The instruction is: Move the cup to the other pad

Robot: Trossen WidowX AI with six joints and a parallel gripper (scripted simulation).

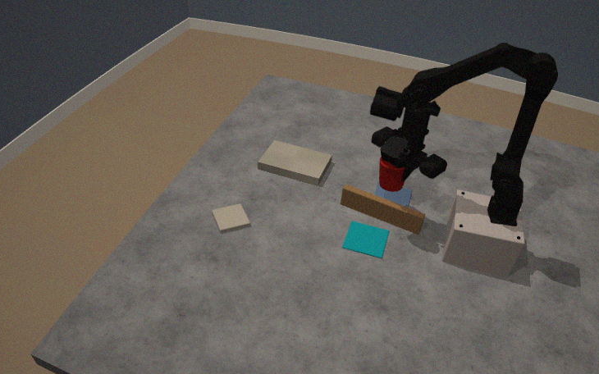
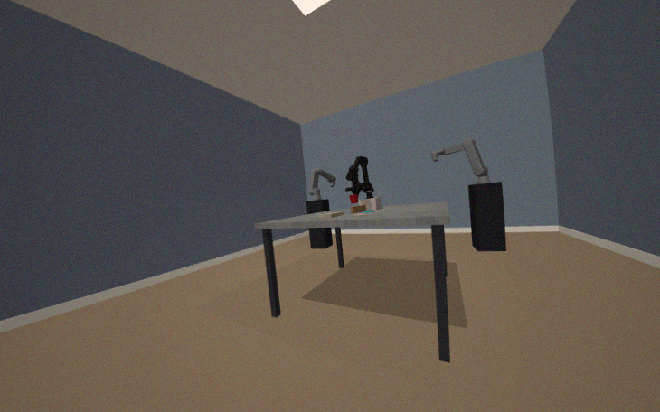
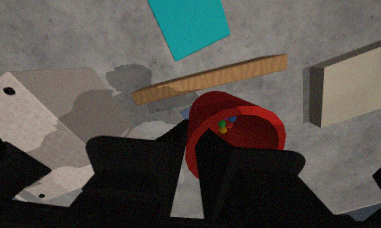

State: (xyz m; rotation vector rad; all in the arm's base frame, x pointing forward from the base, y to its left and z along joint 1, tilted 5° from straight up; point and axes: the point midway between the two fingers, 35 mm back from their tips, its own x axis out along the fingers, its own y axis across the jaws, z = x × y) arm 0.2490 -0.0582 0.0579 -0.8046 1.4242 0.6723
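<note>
My gripper tip is 12 cm above the cyan pad, 11 cm to the right of it and 6 cm short of it. Round my gripper tip: large beige slab (29 cm ahead, 13 cm to the right, 10 cm below); then light blue pad (12 cm below, 7 cm to the right, 1 cm ahead); then red cup (2 cm to the right, 2 cm ahead).
</note>
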